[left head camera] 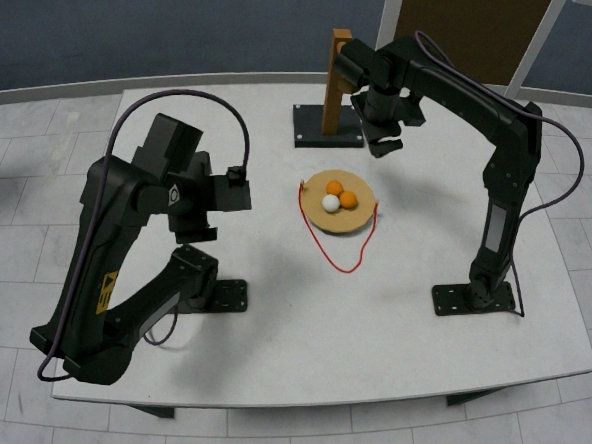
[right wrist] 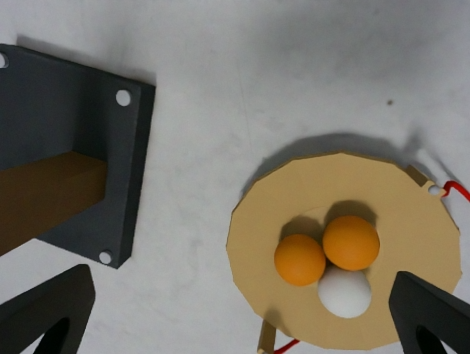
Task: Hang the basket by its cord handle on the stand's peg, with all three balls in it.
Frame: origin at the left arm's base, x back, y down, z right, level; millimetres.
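Seen in the pictures: left gripper, fingertip midpoint: (left head camera: 211, 201); right gripper, fingertip midpoint: (left head camera: 371, 138) (right wrist: 241, 282); left arm's base, origin of the base link: (left head camera: 199, 297); right arm's base, origin of the base link: (left head camera: 473, 299).
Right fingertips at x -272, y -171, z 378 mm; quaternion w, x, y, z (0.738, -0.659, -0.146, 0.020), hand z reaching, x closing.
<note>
Offsets run from my right fingertips to a thing's top centre. "spot": to the spot under its first point. Level surfaces: height alone.
A shallow tan basket {dx +58, dy +111, dz -64 mm} (left head camera: 337, 222) (right wrist: 415, 235) rests on the table with two orange balls {dx +33, dy +117, dz -70 mm} (left head camera: 334, 188) {dx +64, dy +117, dz -42 mm} (left head camera: 348, 199) (right wrist: 299, 260) (right wrist: 351, 243) and a white ball {dx +72, dy +117, dz -83 mm} (left head camera: 331, 203) (right wrist: 344, 293) in it. Its red cord handle {spot: dx +230, dy +166, dz -62 mm} (left head camera: 347, 271) droops toward the picture's bottom. The stand (left head camera: 331, 100) (right wrist: 50, 195) has a brown post on a dark base behind the basket; the right arm partly hides its upper part. My left gripper (left head camera: 215, 220) is open, left of the basket. My right gripper (left head camera: 395, 134) (right wrist: 241, 282) is open and empty, above and behind the basket, near the stand.
The white table {dy +171 mm} (left head camera: 280, 360) carries two dark arm mounting plates (left head camera: 234, 295) (left head camera: 450, 300). The right arm reaches past the stand's right side. The left arm stands at the left. A dark blue wall (left head camera: 200, 40) rises behind the table.
</note>
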